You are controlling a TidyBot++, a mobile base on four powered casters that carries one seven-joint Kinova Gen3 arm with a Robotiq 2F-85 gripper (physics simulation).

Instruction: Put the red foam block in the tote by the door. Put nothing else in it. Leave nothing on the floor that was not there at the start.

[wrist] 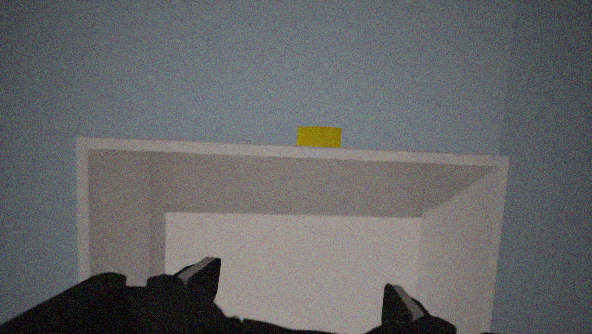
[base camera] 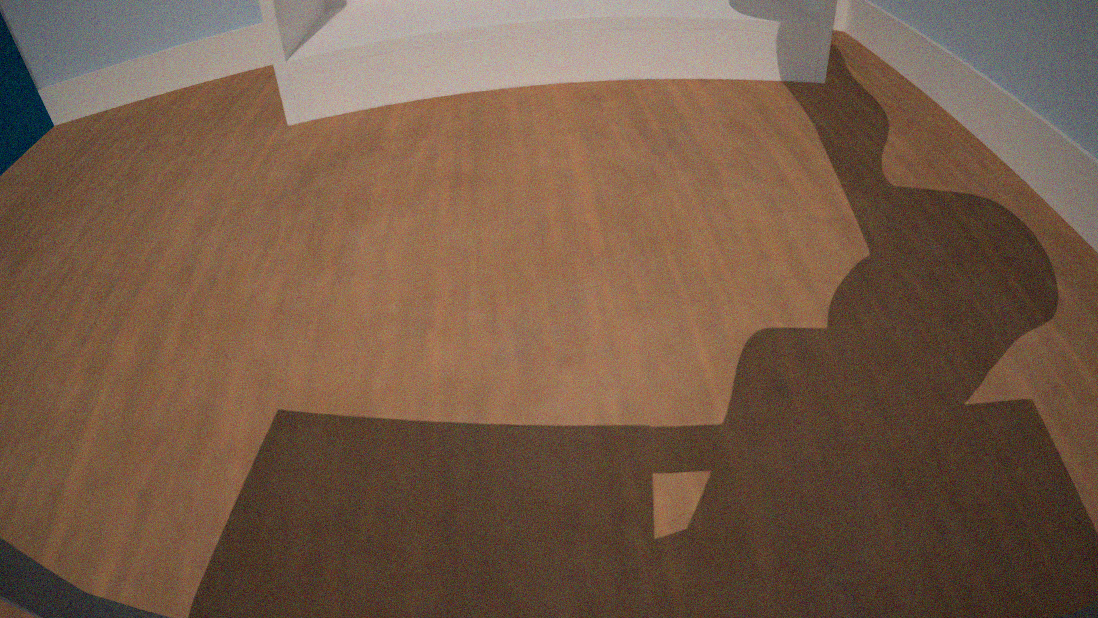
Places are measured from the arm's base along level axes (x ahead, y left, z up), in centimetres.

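Pixels of known places: gripper, fingertip midpoint: [wrist: 299, 289].
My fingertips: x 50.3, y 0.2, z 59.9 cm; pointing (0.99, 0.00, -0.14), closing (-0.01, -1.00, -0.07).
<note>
Behind a point stands the place of what it marks.
My gripper [wrist: 299, 289] @(x 50.3, y 0.2, z 59.9 cm) is open, with its two dark fingers wide apart at the bottom of the wrist view and no object between them. It faces the open front of a white shelf unit [wrist: 200, 147] @(x 86.3, y 20.4, z 65.4 cm) [base camera: 537, 61] @(x 88.7, y 5.8, z -35.9 cm). The red foam block and the tote do not show in either view.
A yellow block [wrist: 319, 136] @(x 101.7, y -0.6, z 68.6 cm) sits on top of the shelf unit, near the middle. The unit stands on the wood floor [base camera: 499, 268] @(x 50.7, y 6.7, z -39.7 cm) against a pale blue wall [wrist: 300, 60] @(x 121.0, y 5.9, z 90.2 cm). A dark blue panel [base camera: 13, 107] @(x 95.9, y 114.9, z -30.4 cm) is at the far left. The robot's shadow falls at the front and right.
</note>
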